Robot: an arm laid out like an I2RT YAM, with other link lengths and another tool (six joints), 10 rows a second.
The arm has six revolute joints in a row. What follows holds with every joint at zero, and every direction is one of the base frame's. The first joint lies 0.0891 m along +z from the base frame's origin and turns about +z. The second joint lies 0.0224 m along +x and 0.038 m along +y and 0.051 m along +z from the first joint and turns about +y. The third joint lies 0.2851 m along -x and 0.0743 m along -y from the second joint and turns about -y. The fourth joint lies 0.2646 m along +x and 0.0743 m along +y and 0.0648 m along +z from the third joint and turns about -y. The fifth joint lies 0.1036 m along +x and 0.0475 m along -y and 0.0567 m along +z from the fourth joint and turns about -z. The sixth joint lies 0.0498 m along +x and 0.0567 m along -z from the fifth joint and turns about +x. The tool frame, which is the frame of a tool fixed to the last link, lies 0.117 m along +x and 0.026 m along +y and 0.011 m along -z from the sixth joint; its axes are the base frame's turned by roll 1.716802, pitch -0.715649 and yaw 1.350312 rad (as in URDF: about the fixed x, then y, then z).
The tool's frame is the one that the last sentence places.
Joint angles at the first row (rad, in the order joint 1, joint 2, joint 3, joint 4, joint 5, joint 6):
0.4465 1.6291 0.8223 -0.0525 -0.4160 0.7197
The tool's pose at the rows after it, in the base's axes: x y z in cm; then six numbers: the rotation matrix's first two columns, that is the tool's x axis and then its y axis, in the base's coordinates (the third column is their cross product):
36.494 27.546 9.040 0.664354 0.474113 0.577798 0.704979 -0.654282 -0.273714
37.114 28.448 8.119 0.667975 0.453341 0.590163 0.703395 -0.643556 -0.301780
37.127 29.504 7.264 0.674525 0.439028 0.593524 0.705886 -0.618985 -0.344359
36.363 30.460 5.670 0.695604 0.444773 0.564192 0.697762 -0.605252 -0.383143
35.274 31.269 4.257 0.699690 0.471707 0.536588 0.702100 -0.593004 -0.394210
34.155 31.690 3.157 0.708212 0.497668 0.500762 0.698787 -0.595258 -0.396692
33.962 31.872 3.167 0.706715 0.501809 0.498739 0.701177 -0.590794 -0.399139
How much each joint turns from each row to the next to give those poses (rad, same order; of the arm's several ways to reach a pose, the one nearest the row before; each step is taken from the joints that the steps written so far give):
0.0088 0.0664 0.0004 0.0969 -0.0355 0.0537
0.0057 0.0595 -0.0001 0.0836 -0.0221 0.0313
0.0099 0.0541 0.0004 0.0679 -0.0382 0.0332
0.0218 0.0496 0.0000 0.0252 -0.0167 0.0290
0.0267 0.0317 0.0000 -0.0012 0.0000 0.0008
0.0248 0.0114 0.0000 -0.0293 0.0156 0.0007
0.0049 0.0000 0.0015 -0.0039 -0.0023 0.0004

